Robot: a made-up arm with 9 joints. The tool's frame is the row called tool.
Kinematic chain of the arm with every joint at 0, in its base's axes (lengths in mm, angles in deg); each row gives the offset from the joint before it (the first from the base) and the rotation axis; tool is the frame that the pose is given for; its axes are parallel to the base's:
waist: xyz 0 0 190 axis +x
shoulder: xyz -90 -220 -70 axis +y
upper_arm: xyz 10 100 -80 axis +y
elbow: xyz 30 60 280 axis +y
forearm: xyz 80 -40 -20 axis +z
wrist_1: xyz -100 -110 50 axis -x
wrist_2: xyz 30 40 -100 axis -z
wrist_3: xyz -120 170 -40 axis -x
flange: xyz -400 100 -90 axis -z
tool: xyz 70 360 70
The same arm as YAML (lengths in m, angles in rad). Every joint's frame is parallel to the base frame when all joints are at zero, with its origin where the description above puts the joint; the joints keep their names.
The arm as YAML. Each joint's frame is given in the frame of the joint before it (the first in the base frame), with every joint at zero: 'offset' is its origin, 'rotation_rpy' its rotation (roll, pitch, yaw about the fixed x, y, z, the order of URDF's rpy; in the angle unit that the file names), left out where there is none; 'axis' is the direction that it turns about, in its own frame. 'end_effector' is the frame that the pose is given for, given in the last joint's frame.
length_unit: m
angle_unit: rad
chain:
  - id: waist
    offset: [0.0, 0.0, 0.19]
    axis: [1.0, 0.0, 0.0]
  - id: shoulder
    offset: [-0.09, -0.22, -0.07]
    axis: [0.0, 1.0, 0.0]
  - id: upper_arm
    offset: [0.01, 0.1, -0.08]
    axis: [0.0, 1.0, 0.0]
  - id: elbow
    offset: [0.03, 0.06, 0.28]
    axis: [0.0, 1.0, 0.0]
  - id: forearm
    offset: [0.08, -0.04, -0.02]
    axis: [0.0, 0.0, 1.0]
  - id: wrist_1
    offset: [-0.1, -0.11, 0.05]
    axis: [-1.0, 0.0, 0.0]
  - id: wrist_2
    offset: [0.03, 0.04, -0.1]
    axis: [0.0, 0.0, -1.0]
  - id: wrist_3
    offset: [-0.12, 0.17, -0.04]
    axis: [-1.0, 0.0, 0.0]
  - id: flange
    offset: [-0.4, 0.1, -0.09]
    axis: [0.0, 0.0, -1.0]
end_effector:
  offset: [0.07, 0.36, 0.07]

